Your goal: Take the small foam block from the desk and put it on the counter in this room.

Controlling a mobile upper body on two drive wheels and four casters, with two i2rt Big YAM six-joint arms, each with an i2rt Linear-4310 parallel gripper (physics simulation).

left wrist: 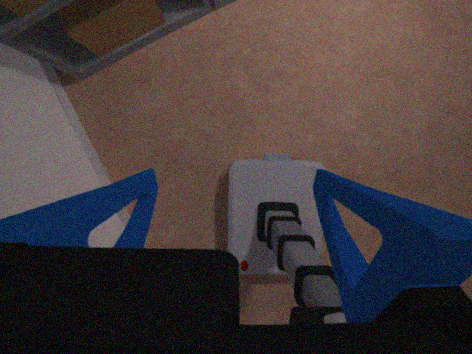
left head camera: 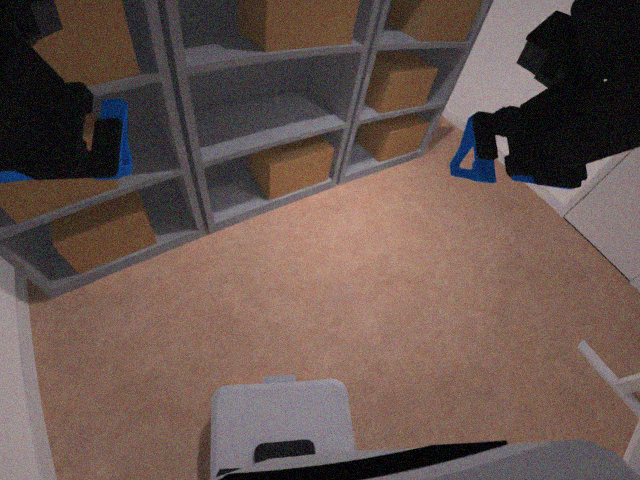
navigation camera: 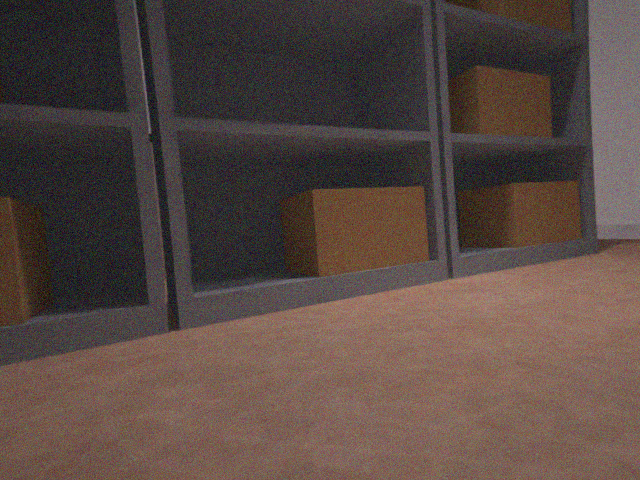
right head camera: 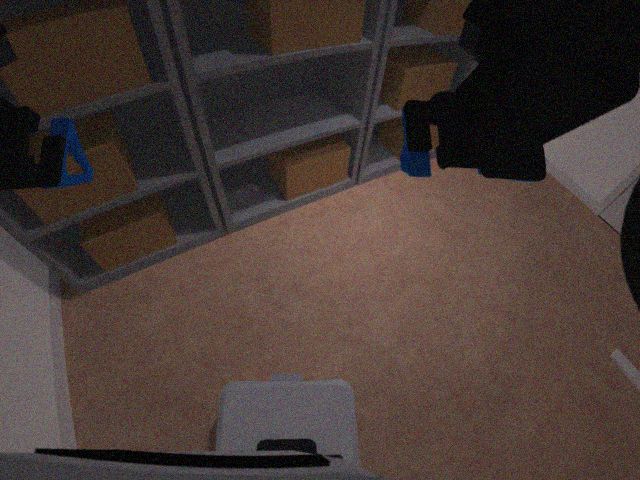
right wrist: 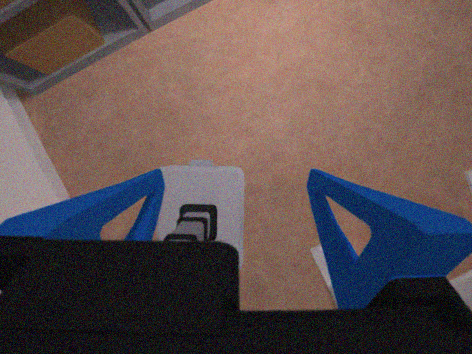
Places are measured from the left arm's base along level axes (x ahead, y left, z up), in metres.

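Pixels of known places: left gripper, fingertip midpoint: (left wrist: pixel 235 178) (left head camera: pixel 85 169) (right head camera: pixel 56 178); right gripper, fingertip midpoint: (left head camera: pixel 483 172) (right head camera: pixel 441 166) (right wrist: pixel 235 177).
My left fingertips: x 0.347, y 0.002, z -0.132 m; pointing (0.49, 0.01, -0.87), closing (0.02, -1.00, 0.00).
Behind a point stands the place of what it marks.
The small foam block and the counter do not show in these views. A white floor foot, like that of a desk (left head camera: pixel 599 361) @(z -1.385, x 0.184, y -2.199 m) (right head camera: pixel 626 367) @(z -1.385, x 0.221, y -2.148 m), shows at the lower right in both head views; no desk top shows. My left gripper (left wrist: pixel 235 178) @(z -0.132, x 0.347, y 0.002 m) (left head camera: pixel 67 176) @(z -0.132, x 0.347, y 0.002 m) is open with nothing between its blue fingers, above the robot's base and the floor. My right gripper (right wrist: pixel 235 177) @(z -0.129, x 0.354, y -0.446 m) (left head camera: pixel 509 179) (right head camera: pixel 461 172) @(z -0.129, x 0.354, y -0.446 m) is open and empty, pointing down over the floor, its fingers wide apart.
A grey shelf unit (left head camera: pixel 268 207) @(z -1.373, x 1.402, y -0.206 m) (right head camera: pixel 289 140) @(z -0.876, x 1.431, y -0.236 m) (navigation camera: pixel 310 298) @(z -1.389, x 1.386, y -0.180 m) stands ahead, holding several brown boxes (left head camera: pixel 302 167) @(z -1.142, x 1.522, y -0.408 m) (right head camera: pixel 317 170) @(z -1.161, x 1.517, y -0.399 m) (navigation camera: pixel 369 229) @(z -1.201, x 1.512, y -0.388 m). The robot's grey base (left head camera: pixel 279 413) @(z -1.150, x 0.204, y -0.216 m) (right head camera: pixel 289 410) @(z -1.150, x 0.207, y -0.236 m) is at the bottom. A white wall (right head camera: pixel 25 351) @(z -1.140, x 0.391, y 0.944 m) (left wrist: pixel 40 125) @(z -1.090, x 0.485, y 0.991 m) is at the left. A pale door (left head camera: pixel 610 222) @(z -1.153, x 1.134, y -2.877 m) is at the right.
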